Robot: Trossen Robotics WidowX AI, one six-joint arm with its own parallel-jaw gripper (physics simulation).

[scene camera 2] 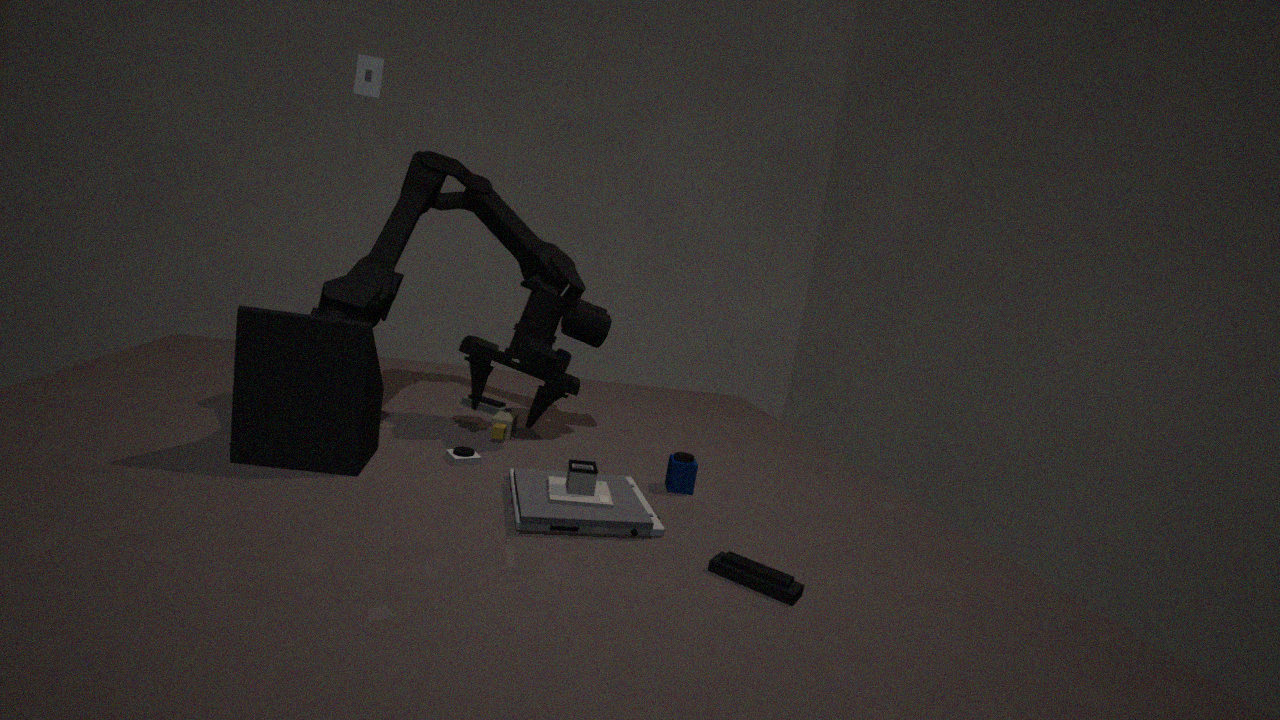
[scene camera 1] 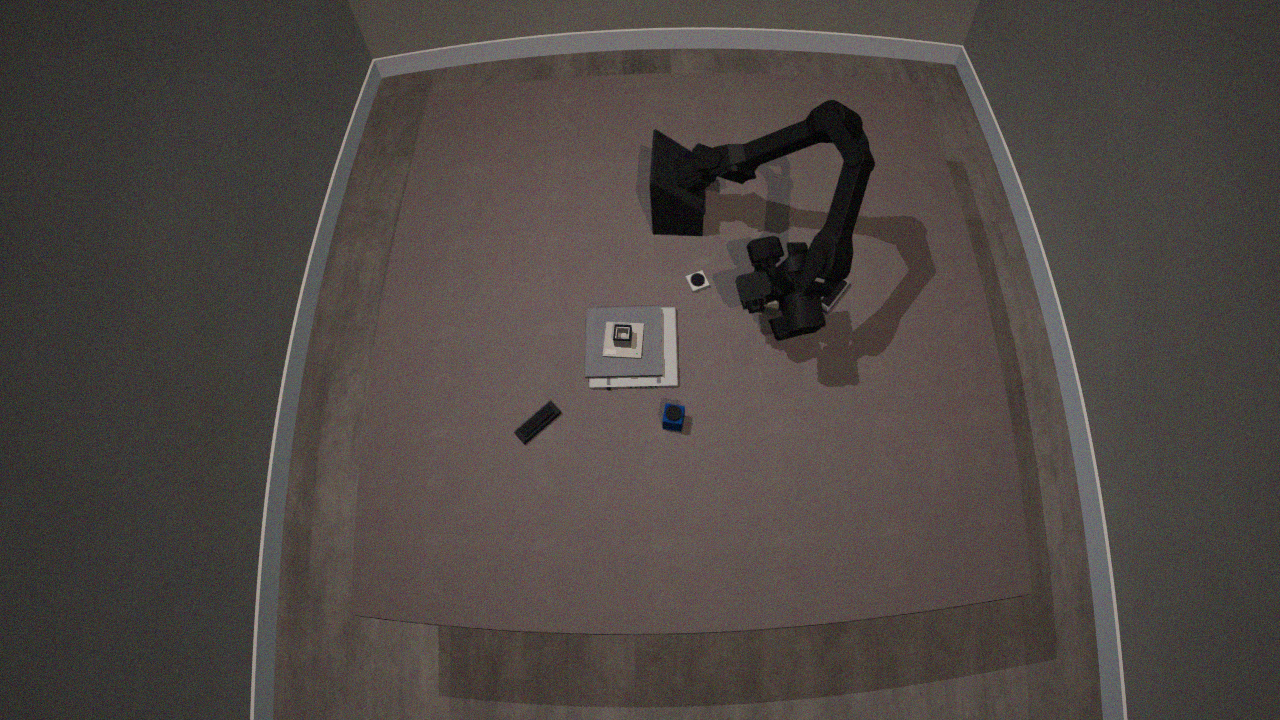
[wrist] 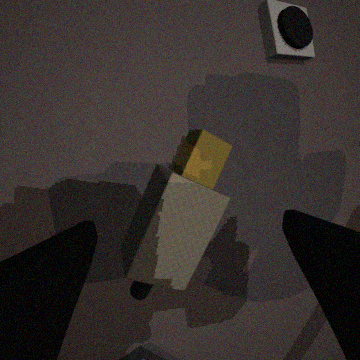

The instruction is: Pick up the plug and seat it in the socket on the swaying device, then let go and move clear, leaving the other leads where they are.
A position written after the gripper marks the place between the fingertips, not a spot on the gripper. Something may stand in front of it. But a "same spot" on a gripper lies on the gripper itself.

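In the wrist view a black bar is out of frame, but the black bar does show in scene camera 1 and in scene camera 2. On the black bar, (scene camera 1: pixel 549 412) and (scene camera 2: pixel 733 554) are the same spot. The gripper shows in the wrist view (pixel 190 225), and it's there in scene camera 1 and scene camera 2 as well. On the gripper, (scene camera 2: pixel 550 392) and (scene camera 1: pixel 771 319) are the same spot.
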